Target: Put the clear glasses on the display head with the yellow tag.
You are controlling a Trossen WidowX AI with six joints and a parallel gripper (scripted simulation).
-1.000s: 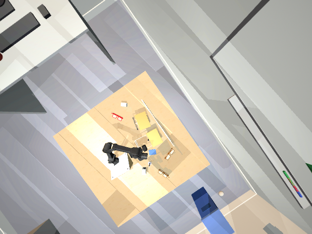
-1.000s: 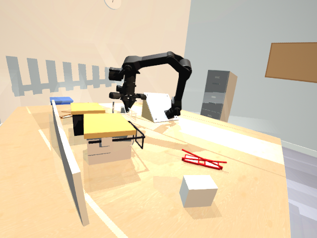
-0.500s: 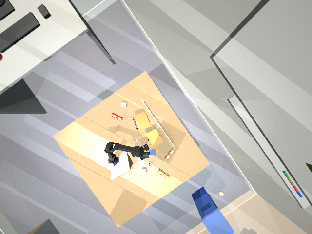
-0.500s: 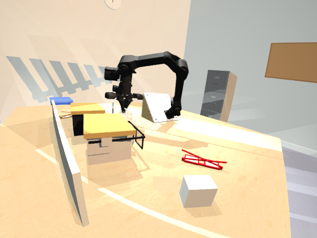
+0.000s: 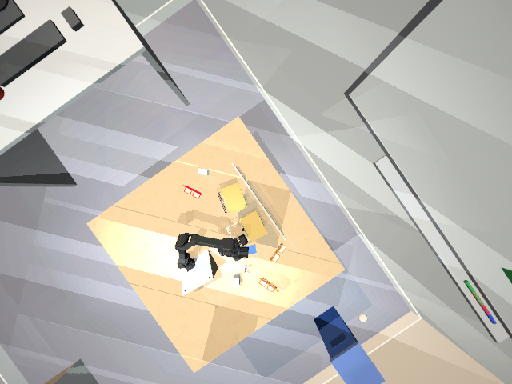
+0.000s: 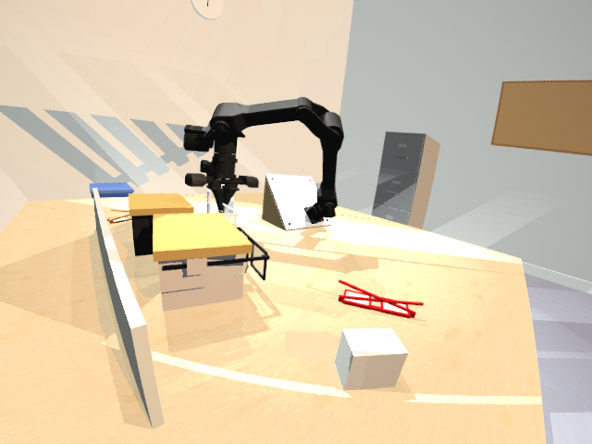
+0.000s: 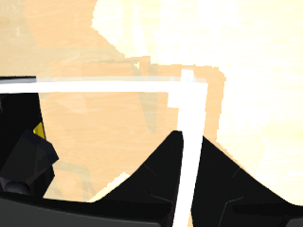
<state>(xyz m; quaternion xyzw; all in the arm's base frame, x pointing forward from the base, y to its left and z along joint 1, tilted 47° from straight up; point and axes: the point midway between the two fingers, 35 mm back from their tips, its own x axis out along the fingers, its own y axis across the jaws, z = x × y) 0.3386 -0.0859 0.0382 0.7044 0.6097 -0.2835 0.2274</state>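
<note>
Now: the blue block 12 cm to the right of my gripper tip, 6 cm below it and 4 cm ahead of it. Round my gripper tip: low white wall: 28 cm ahead, 13 cm to the left, 1 cm below.
</note>
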